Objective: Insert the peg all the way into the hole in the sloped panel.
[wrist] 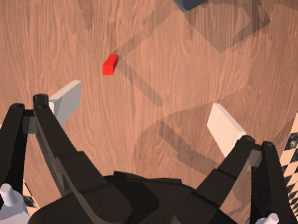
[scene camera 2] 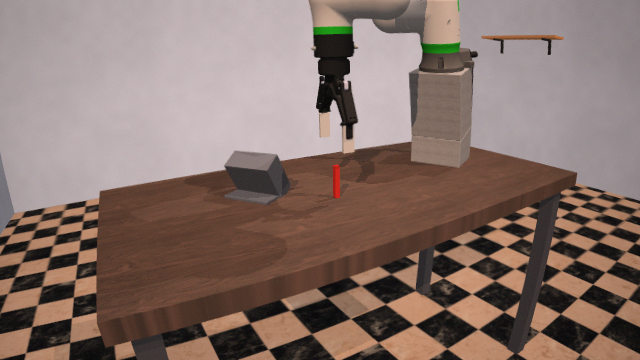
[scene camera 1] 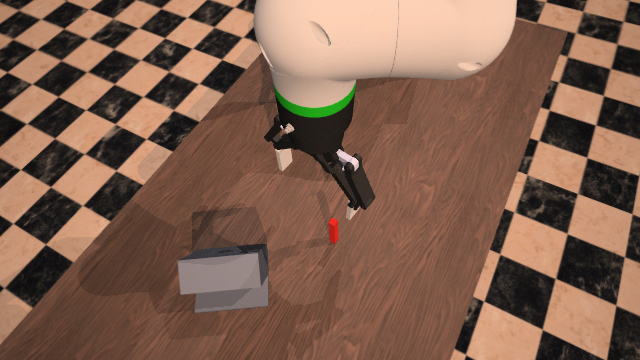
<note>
I see my gripper (scene camera 1: 318,188).
My gripper is seen too in the wrist view (wrist: 146,103) and in scene camera 2 (scene camera 2: 335,144).
</note>
